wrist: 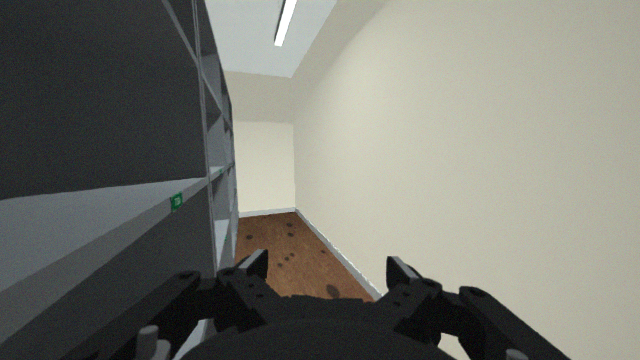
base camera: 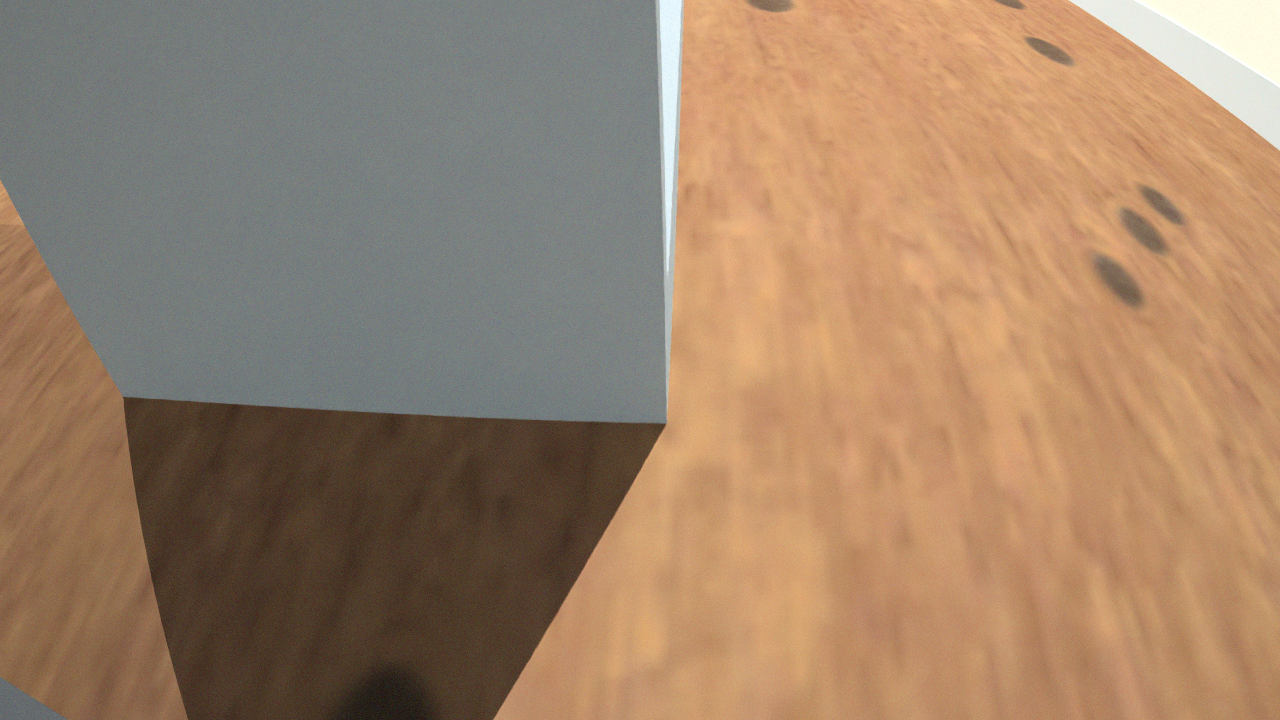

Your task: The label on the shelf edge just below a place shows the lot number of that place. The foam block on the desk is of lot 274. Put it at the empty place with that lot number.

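Places are measured from the arm's base along level axes (x ahead, y down, z left), in millimetres.
Where they show: gripper, fingertip midpoint: (wrist: 326, 266).
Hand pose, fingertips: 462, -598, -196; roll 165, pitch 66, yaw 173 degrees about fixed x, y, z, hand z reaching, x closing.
After its pixels a point has its place, as x, y, z.
A tall grey shelf unit (wrist: 207, 150) {1375, -703, -19} stands along the left side of the wrist view, seen at a steep angle. A green label (wrist: 176, 201) {878, -578, -7} sits on the edge of its nearest shelf; its number is too small and slanted to read surely. More green labels farther along are tiny and unreadable. The places that show at the near end hold no visible block. My gripper (wrist: 326, 266) {462, -598, -196} is open, with nothing between its fingers, and points along the aisle to the right of the shelf unit. The foam block and the desk do not show in either view.
A cream wall (wrist: 475, 150) {888, -684, -1019} runs along the right, with a pale skirting board at its foot. A far wall (wrist: 265, 165) {4160, -500, -588} closes the aisle. In the base camera view, a large grey panel (base camera: 358, 205) {434, 235, 168} stands close ahead on the left, with wooden floor (base camera: 895, 447) {405, 397, -137} bearing dark spots beside it.
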